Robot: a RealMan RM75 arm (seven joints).
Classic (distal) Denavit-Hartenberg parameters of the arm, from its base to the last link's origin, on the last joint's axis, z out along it. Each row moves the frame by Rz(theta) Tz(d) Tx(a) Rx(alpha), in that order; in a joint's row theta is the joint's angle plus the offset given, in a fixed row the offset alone. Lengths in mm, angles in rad.
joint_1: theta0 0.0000  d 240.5  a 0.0  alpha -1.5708
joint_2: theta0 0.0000  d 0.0  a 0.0  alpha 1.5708
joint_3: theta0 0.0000  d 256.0  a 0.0  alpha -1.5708
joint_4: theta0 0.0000  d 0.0  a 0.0  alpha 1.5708
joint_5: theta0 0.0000  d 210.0  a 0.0  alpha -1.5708
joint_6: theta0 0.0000  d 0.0  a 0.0  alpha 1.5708
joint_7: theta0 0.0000  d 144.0  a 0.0  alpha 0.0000
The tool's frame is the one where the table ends.
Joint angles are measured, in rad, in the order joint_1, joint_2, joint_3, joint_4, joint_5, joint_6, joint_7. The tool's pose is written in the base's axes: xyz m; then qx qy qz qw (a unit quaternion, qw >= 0). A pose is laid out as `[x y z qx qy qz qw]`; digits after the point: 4 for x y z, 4 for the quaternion.
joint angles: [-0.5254 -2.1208 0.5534 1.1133 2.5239 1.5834 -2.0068]
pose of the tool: [-0.2952 0.3351 0.0641 -0.8769 -0.4302 -0.0428 0.2100]
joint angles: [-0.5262 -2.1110 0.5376 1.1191 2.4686 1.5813 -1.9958]
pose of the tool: [-0.2906 0.3399 0.0725 -0.8772 -0.4200 -0.0700 0.2221]
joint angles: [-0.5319 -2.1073 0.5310 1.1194 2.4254 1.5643 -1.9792]
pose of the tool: [-0.2853 0.3462 0.0771 -0.8787 -0.4058 -0.0904 0.2345]
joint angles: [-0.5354 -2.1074 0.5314 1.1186 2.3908 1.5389 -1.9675]
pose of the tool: [-0.2812 0.3518 0.0795 -0.8784 -0.3951 -0.1058 0.2471]
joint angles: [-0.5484 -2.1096 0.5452 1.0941 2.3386 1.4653 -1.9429]
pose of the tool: [-0.2747 0.3649 0.0783 -0.8765 -0.3778 -0.1275 0.2697]
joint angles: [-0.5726 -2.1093 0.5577 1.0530 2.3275 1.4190 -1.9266]
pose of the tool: [-0.2697 0.3747 0.0713 -0.8783 -0.3697 -0.1324 0.2726]
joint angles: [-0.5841 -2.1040 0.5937 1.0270 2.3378 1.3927 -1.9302]
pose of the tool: [-0.2675 0.3793 0.0640 -0.8834 -0.3662 -0.1191 0.2670]
